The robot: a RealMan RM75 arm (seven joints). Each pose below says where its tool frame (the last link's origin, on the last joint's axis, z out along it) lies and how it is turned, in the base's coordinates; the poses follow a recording.
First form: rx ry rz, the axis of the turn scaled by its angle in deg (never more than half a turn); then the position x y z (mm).
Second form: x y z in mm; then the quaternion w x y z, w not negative. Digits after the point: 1 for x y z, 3 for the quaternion.
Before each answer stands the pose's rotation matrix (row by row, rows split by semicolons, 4 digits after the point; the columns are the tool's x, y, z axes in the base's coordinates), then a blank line. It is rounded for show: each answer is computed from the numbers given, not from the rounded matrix.
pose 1, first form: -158.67 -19.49 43.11 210.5 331.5 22.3
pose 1, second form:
0.8393 0.1572 -0.5205; 0.2869 -0.9412 0.1784; -0.4618 -0.2991 -0.8350

210.5 331.5 22.3 0.126 -0.951 -0.117 0.258
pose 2, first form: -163.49 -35.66 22.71 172.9 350.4 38.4
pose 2, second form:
0.8758 0.3791 -0.2987; 0.4310 -0.8928 0.1307; -0.2172 -0.2432 -0.9454

172.9 350.4 38.4 0.097 -0.964 -0.210 0.134
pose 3, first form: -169.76 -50.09 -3.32 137.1 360.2 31.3
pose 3, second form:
0.8393 0.5433 0.0213; 0.5413 -0.8386 0.0603; 0.0506 -0.0391 -0.9980

137.1 360.2 31.3 0.026 -0.959 -0.283 -0.019
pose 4, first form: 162.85 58.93 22.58 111.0 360.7 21.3
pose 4, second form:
0.7394 0.6158 0.2720; 0.6399 -0.7684 0.0001; 0.2091 0.1740 -0.9623

111.0 360.7 21.3 0.047 0.931 0.337 0.129
